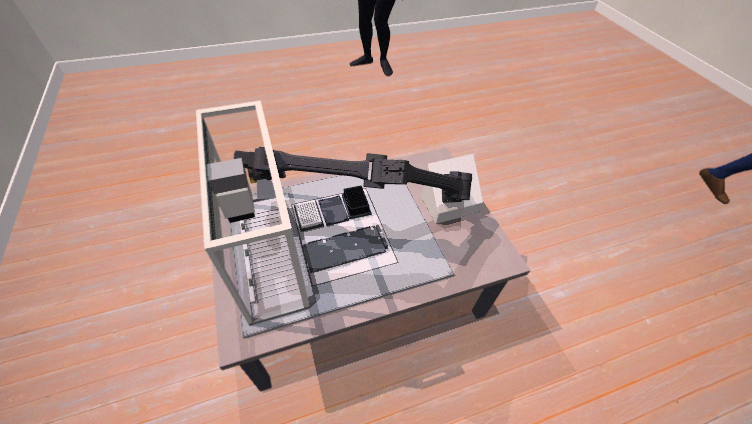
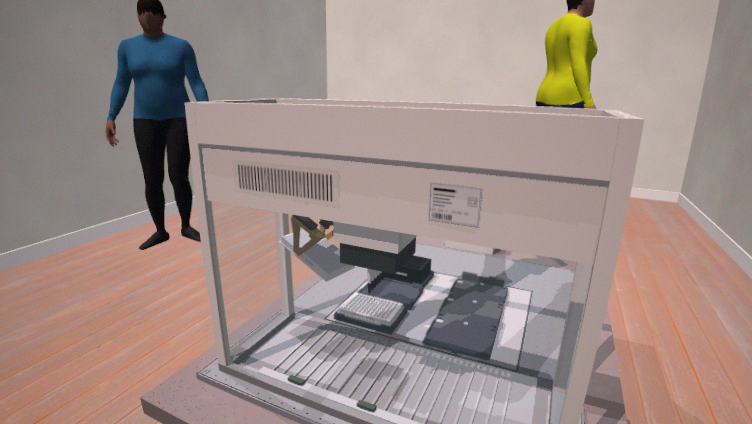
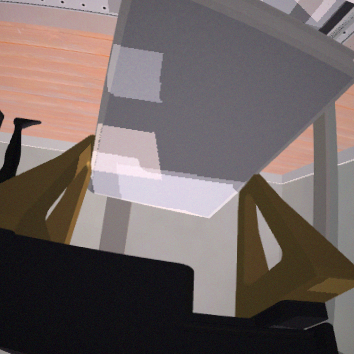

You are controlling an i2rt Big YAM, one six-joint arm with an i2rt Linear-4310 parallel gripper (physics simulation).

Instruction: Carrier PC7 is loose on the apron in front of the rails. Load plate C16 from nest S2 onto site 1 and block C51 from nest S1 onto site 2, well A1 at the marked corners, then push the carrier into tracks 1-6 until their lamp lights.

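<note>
My gripper is shut on a light grey plate. The plate hangs tilted in the air at the far side of the white frame, and no label on it is legible. Carrier PC7, dark and flat, lies in front of the rails with no plate or block on it. Beside it stand a white well plate, a dark nest with nothing on it, and a black block. Their nest labels are not readable.
A tall white frame surrounds the rails. A grey and black box unit hangs within it, close beside the gripper. Green tabs sit at the track ends. A frame post stands behind the right finger.
</note>
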